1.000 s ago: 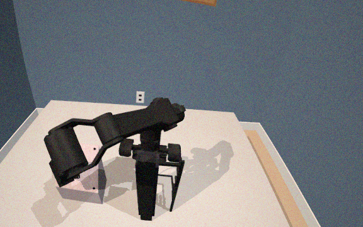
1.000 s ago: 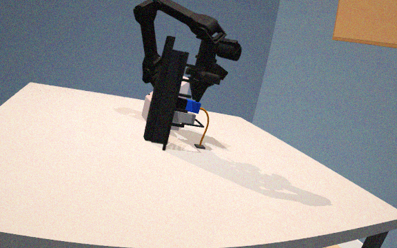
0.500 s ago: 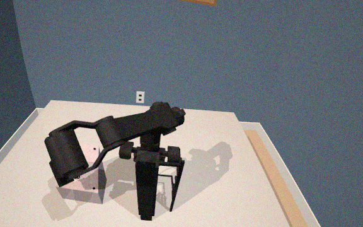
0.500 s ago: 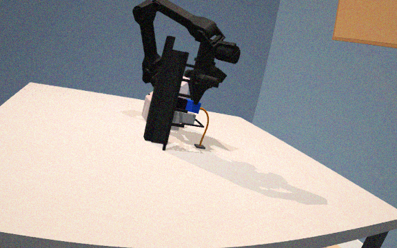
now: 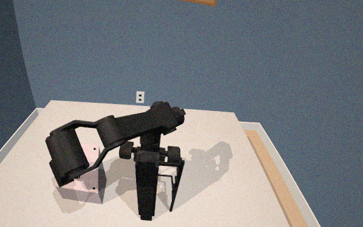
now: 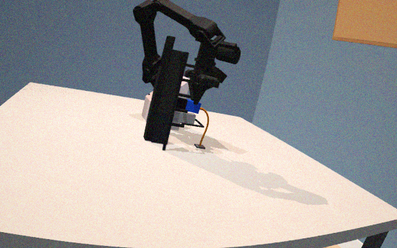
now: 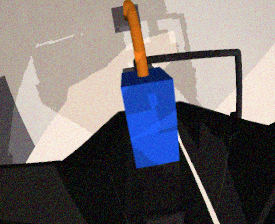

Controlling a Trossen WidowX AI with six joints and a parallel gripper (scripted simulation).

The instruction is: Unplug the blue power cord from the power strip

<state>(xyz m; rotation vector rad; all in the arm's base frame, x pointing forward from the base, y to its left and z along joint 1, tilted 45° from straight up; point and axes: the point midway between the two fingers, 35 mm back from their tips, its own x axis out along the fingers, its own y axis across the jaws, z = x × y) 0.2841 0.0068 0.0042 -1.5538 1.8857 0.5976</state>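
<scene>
Now: gripper tip 20 mm to the left of the blue plug.
</scene>
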